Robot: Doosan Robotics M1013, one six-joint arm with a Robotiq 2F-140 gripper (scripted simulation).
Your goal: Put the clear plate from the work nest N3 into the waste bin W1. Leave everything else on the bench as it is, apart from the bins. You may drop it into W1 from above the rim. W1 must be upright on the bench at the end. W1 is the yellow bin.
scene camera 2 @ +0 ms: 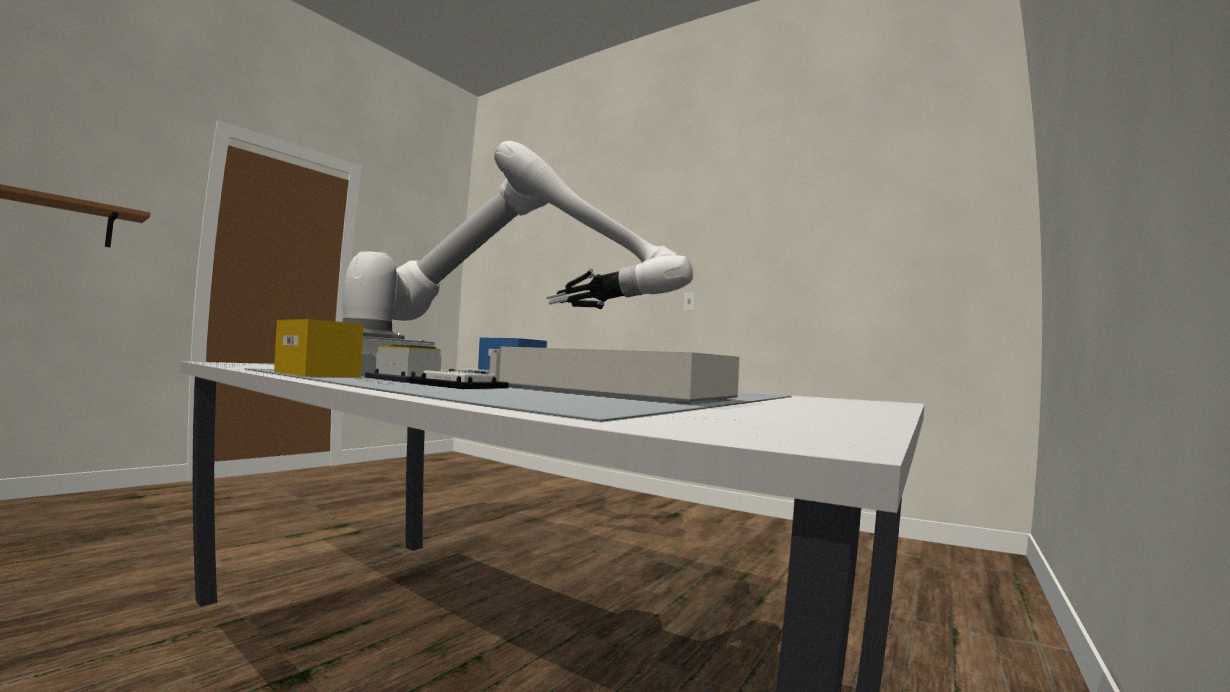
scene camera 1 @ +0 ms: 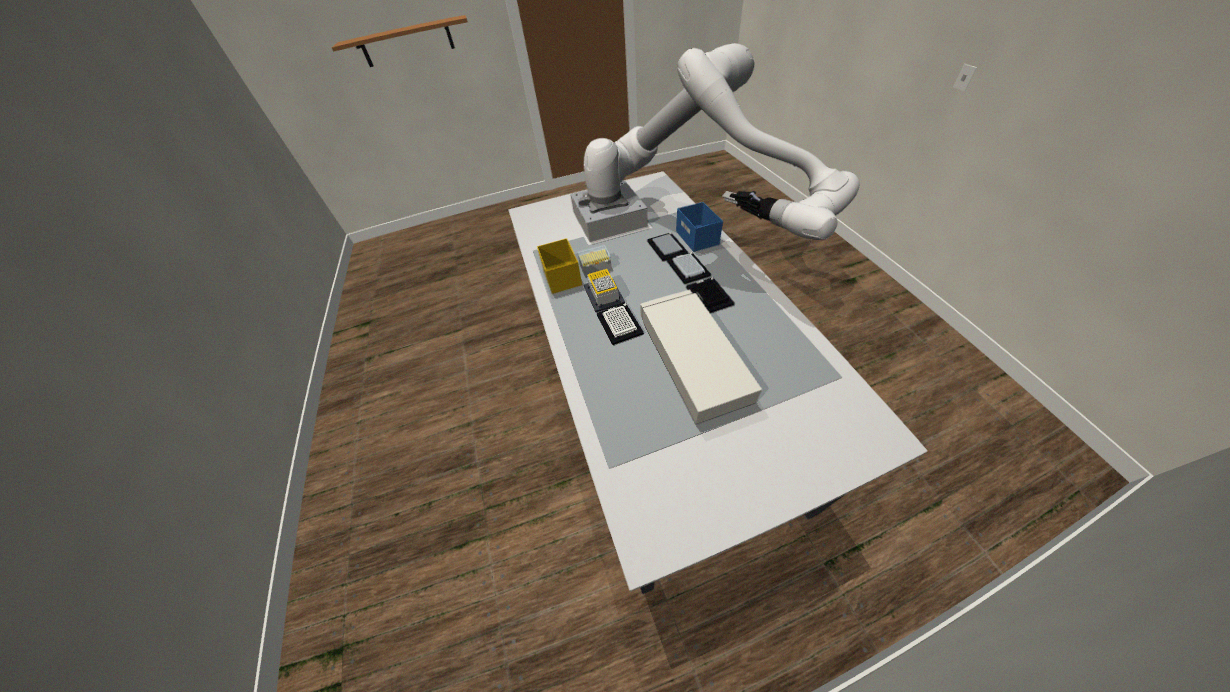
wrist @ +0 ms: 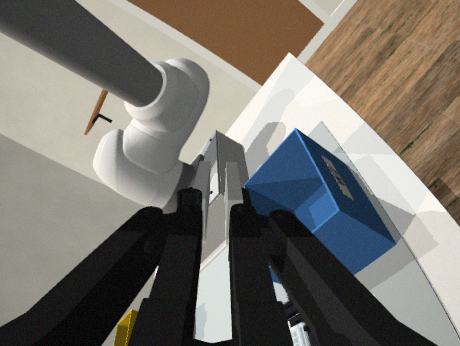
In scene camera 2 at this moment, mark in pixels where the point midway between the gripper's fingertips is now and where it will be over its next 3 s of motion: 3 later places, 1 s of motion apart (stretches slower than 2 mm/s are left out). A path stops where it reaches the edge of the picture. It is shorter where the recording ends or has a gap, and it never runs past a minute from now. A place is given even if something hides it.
My gripper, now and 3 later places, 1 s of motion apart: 549,299; 524,299; 495,298; 464,291
